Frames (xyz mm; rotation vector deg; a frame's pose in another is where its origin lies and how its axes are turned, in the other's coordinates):
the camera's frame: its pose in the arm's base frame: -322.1 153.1 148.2 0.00 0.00 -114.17
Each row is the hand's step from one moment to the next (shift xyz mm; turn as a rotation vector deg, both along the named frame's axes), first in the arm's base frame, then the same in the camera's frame.
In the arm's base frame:
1: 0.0 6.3 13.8 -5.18 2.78 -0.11
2: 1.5 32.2 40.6 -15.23 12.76 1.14
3: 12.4 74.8 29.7 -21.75 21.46 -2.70
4: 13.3 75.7 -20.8 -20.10 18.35 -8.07
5: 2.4 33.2 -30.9 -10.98 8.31 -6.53
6: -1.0 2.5 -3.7 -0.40 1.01 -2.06
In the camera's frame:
1: -5.7 -2.6 13.8 -0.42 -5.86 -0.11
2: -30.0 -11.8 40.6 -5.41 -19.12 1.14
3: -73.3 -19.3 29.7 -10.67 -28.63 -2.70
4: -74.5 -18.9 -20.8 -8.51 -25.85 -8.07
5: -31.3 -11.4 -30.9 -3.09 -13.42 -6.53
6: -1.9 -1.9 -3.7 -0.76 -0.78 -2.06

